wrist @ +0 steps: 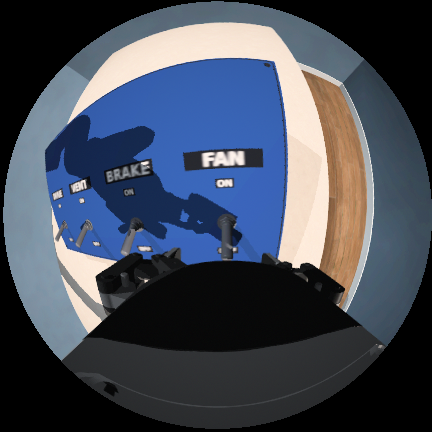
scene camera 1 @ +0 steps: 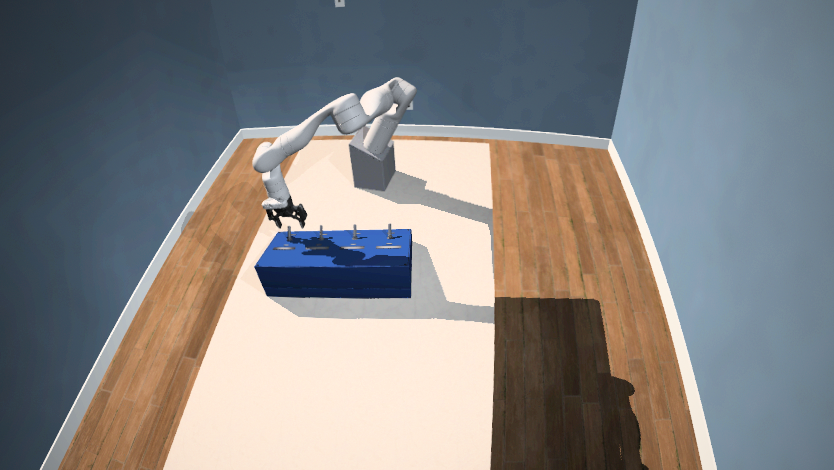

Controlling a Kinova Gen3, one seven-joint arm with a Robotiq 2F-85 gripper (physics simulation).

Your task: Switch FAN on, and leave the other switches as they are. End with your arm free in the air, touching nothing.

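Frame: origin at the arm's base, x back, y up, z left, level; centimetres.
Seen in the pictures: gripper, fingertip midpoint: point(scene camera 1: 291, 227); arm's base at its link origin: point(scene camera 1: 374, 145).
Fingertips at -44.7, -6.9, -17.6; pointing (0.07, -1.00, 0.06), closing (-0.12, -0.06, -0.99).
Offsets run from my fingertips to a thing's top centre, as dx, dy, dz. "pt": to the spot under its first point. Level surfaces: height alone.
The FAN switch @(-2.2, +1.5, -0.1) point(scene camera 1: 288, 234) point(wrist: 227, 240) is a grey lever at the left end of the blue box in the scene view. In the wrist view it leans away from its ON label @(pt -7.8, -1.0, +1.2) point(wrist: 224, 183), across its lower label. The levers of BRAKE @(+0.5, +1.5, +11.6) point(scene camera 1: 320, 232) point(wrist: 130, 238), VENT @(+3.2, +1.5, +23.3) point(scene camera 1: 354, 231) point(wrist: 84, 234) and DRIVE @(+5.9, +1.5, +35.0) point(scene camera 1: 389, 231) point(wrist: 61, 231) stand in a row beside it and also lean away from their ON labels. My gripper point(scene camera 1: 290, 225) point(wrist: 220, 260) is open and empty, close above the FAN lever, with a fingertip to either side of it in the wrist view.
The blue box point(scene camera 1: 333, 281) point(wrist: 225, 100) stands on a pale mat @(dy -11.1) point(scene camera 1: 350, 379) point(wrist: 210, 40). The arm's grey pedestal point(scene camera 1: 368, 169) stands behind it. The arm's shadow falls across the box top and the BRAKE label @(-7.6, +0.3, +13.4) point(wrist: 128, 172). Wooden floor point(scene camera 1: 554, 233) lies to the right.
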